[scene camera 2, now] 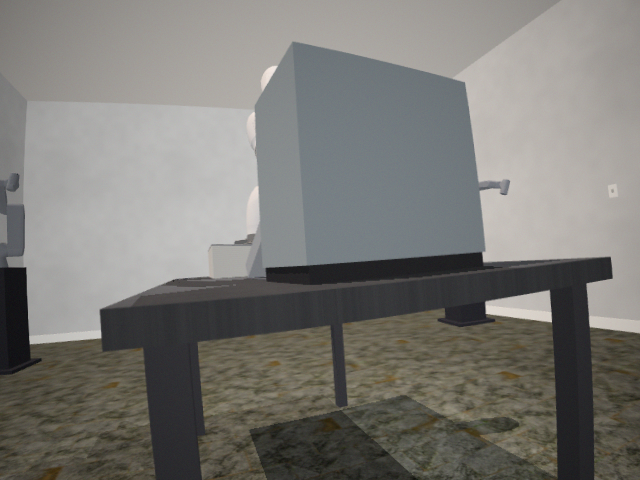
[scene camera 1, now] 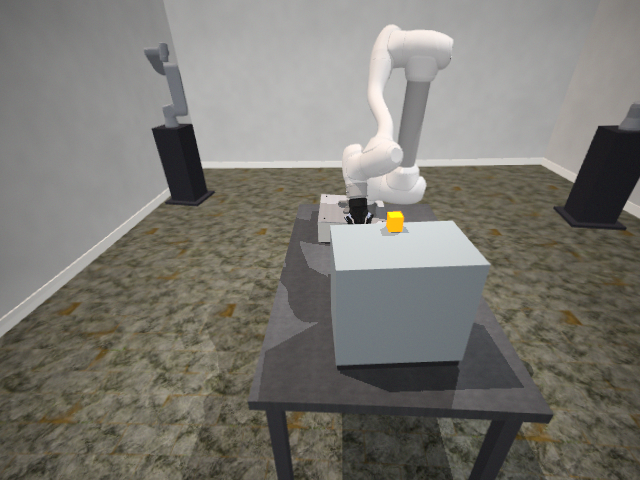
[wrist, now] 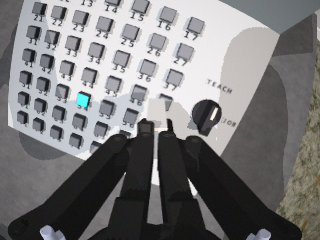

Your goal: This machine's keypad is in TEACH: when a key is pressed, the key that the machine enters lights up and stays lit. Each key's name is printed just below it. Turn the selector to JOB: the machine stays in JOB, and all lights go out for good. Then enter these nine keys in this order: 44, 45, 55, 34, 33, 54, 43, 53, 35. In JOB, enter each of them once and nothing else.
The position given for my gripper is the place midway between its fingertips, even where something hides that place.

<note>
In view: my gripper [wrist: 156,111], a grey box [scene camera 2: 366,169] and a black selector knob [wrist: 205,113].
The grey box shows as well in scene camera 1 [scene camera 1: 407,293].
</note>
